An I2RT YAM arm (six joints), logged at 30 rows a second.
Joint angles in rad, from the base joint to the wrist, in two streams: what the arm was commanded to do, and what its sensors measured. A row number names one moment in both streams.
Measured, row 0:
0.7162 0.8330 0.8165 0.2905 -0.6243 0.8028
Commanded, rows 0 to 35:
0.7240 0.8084 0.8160 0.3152 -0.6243 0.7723
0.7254 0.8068 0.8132 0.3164 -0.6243 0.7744
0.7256 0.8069 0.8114 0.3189 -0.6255 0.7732
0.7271 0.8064 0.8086 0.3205 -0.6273 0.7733
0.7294 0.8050 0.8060 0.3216 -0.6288 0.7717
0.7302 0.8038 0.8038 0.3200 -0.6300 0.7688
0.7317 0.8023 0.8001 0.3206 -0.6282 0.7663
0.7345 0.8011 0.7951 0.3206 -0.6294 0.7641
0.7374 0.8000 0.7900 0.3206 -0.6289 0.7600
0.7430 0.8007 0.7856 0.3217 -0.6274 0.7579
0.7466 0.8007 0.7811 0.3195 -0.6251 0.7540
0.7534 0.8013 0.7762 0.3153 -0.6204 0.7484
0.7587 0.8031 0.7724 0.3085 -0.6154 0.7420
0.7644 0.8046 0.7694 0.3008 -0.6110 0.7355
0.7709 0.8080 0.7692 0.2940 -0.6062 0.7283
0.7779 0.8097 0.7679 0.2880 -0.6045 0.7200
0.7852 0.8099 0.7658 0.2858 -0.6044 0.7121
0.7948 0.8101 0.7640 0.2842 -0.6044 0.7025
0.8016 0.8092 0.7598 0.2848 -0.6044 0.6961
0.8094 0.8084 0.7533 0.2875 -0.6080 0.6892
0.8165 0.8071 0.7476 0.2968 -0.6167 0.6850
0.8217 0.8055 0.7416 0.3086 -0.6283 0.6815
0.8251 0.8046 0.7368 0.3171 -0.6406 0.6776
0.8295 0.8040 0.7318 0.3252 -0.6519 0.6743
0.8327 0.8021 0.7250 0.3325 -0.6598 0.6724
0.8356 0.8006 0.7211 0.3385 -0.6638 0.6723
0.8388 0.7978 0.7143 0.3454 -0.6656 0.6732
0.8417 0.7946 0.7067 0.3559 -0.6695 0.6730
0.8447 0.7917 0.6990 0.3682 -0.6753 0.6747
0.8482 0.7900 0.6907 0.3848 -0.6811 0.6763
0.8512 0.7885 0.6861 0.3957 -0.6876 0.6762
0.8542 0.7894 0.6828 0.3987 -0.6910 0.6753
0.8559 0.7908 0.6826 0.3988 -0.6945 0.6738
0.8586 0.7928 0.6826 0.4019 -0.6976 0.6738
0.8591 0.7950 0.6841 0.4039 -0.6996 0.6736
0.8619 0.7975 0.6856 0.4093 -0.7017 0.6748
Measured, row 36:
0.8410 0.8074 0.6930 0.4091 -0.6113 0.6964
